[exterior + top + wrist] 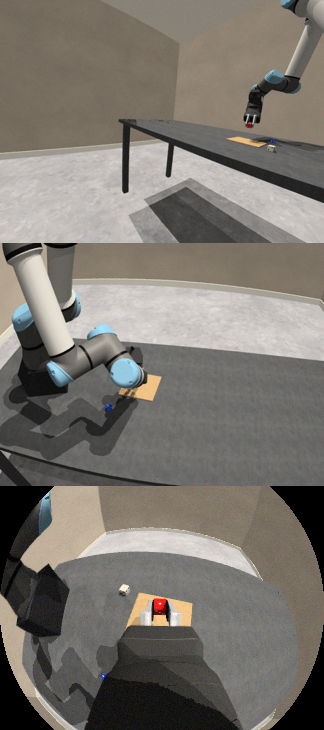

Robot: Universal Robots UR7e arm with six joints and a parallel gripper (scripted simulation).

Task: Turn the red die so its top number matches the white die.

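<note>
Right now the tan mat is 10 mm to the left of my hand and 90 mm below it. From my hand the other things lie so: blue die: 100 mm behind, 120 mm to the right, 80 mm below; white die: 100 mm behind, 100 mm to the left, 80 mm below; red die: 10 mm to the left, 10 mm below.
</note>
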